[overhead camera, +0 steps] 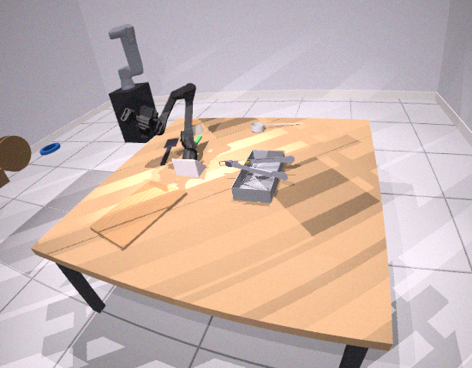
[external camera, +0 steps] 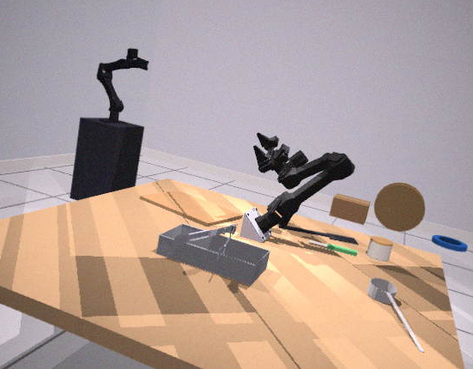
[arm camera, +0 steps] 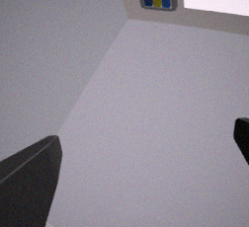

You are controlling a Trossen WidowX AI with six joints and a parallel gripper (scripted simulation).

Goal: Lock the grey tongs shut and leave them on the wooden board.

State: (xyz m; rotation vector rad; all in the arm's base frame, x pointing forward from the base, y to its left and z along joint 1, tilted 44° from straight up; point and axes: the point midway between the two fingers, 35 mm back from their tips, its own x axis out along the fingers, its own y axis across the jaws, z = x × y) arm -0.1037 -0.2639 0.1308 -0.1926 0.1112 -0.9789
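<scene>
The roasting tin is 46 cm ahead of my gripper tip, 9 cm to the left of it and 31 cm below it. The rest, counted from my gripper tip: black spatula 15 cm behind, 31 cm to the left, 34 cm below; then green-handled tool 1 cm behind, 37 cm to the left, 33 cm below; then wooden board 2 cm ahead, 21 cm to the right, 33 cm below.
</scene>
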